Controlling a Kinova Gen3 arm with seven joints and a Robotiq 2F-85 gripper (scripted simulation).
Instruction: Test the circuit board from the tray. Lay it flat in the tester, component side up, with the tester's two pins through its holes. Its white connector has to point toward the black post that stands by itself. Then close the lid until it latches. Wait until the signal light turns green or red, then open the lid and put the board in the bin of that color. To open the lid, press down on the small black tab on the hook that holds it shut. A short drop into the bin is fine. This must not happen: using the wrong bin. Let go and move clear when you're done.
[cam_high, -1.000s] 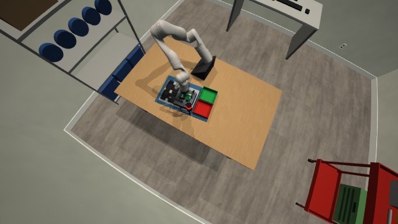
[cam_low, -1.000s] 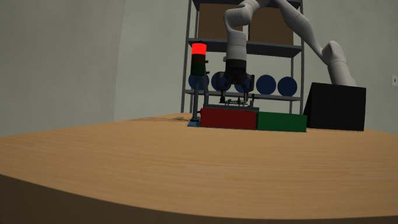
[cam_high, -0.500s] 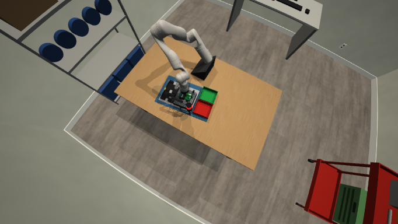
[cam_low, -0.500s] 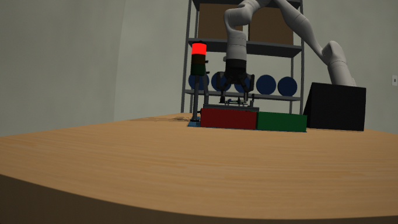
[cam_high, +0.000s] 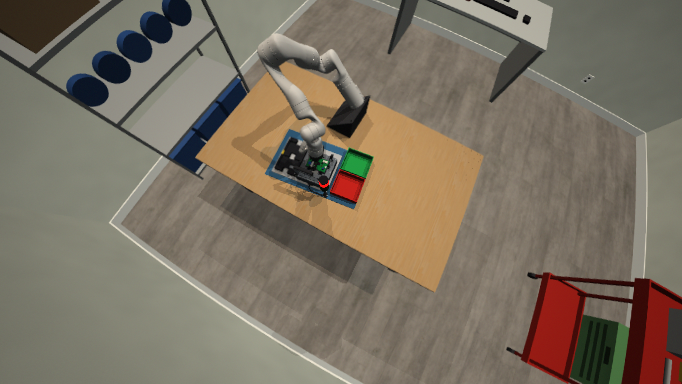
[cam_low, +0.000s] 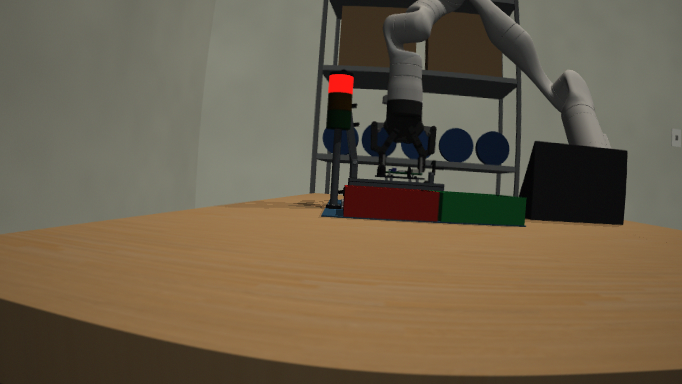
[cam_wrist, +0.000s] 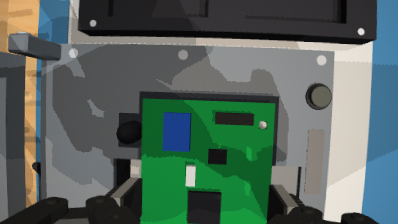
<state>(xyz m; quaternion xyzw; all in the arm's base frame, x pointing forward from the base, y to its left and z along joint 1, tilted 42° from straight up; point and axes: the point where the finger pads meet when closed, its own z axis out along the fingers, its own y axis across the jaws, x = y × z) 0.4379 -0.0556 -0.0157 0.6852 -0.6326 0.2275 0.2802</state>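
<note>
Right now the green circuit board is 10 mm below my hand. Also, from my hand: tester lid 120 mm ahead, 10 mm to the left, 100 mm above; then red bin 30 mm ahead, 200 mm to the left, 70 mm below; then green bin 120 mm behind, 190 mm to the left, 70 mm below.
</note>
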